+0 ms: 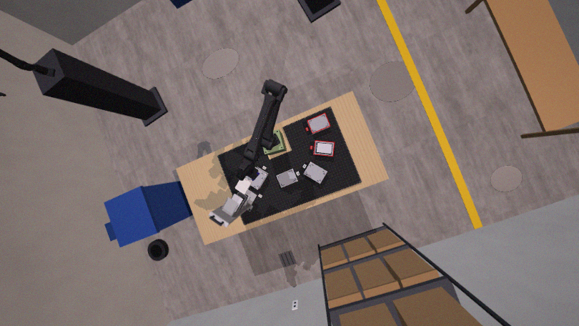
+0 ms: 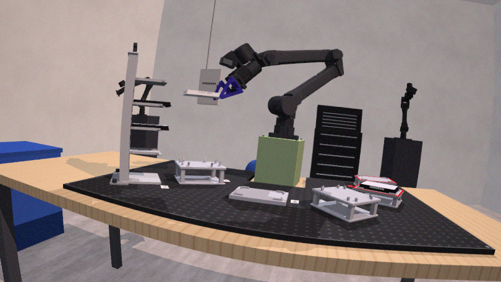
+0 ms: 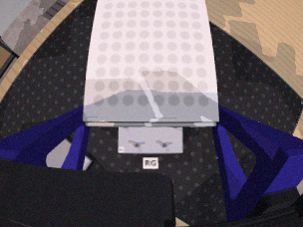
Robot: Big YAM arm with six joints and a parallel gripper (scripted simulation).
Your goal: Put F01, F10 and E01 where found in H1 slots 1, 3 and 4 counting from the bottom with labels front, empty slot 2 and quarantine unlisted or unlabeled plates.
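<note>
The white well plate lies 3 cm ahead of my hand and 5 cm to the right of it. Also, from my hand: RG label (3 cm behind, 5 cm to the left, 30 cm below); then plate hotel H1 (16 cm ahead, 27 cm to the right, 10 cm below); then regrip nest RG (3 cm ahead, 4 cm to the right, 25 cm below).
</note>
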